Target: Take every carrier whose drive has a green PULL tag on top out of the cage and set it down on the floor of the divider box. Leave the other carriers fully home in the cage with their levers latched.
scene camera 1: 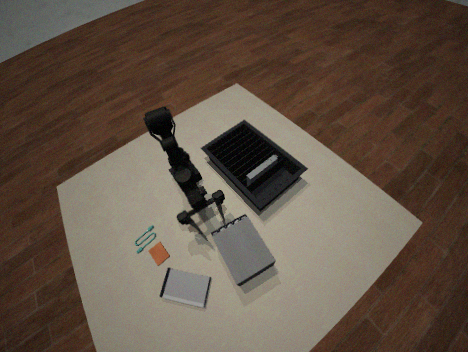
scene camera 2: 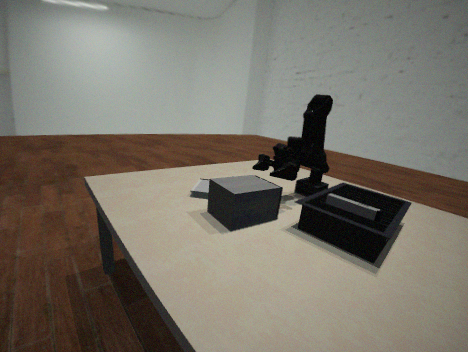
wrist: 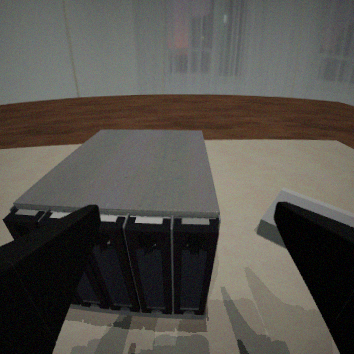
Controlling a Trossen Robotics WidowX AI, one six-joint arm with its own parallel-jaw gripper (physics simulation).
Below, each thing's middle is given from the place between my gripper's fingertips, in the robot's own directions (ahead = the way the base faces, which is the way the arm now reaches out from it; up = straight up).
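Grey notebook-like slab (scene camera 1: 185,287): my gripper now 120 mm above it, 210 mm to the left of it, 90 mm short of it. Black divider box (scene camera 2: 365,238): 110 mm below my hand, 310 mm to the left of it, 190 mm behind it.
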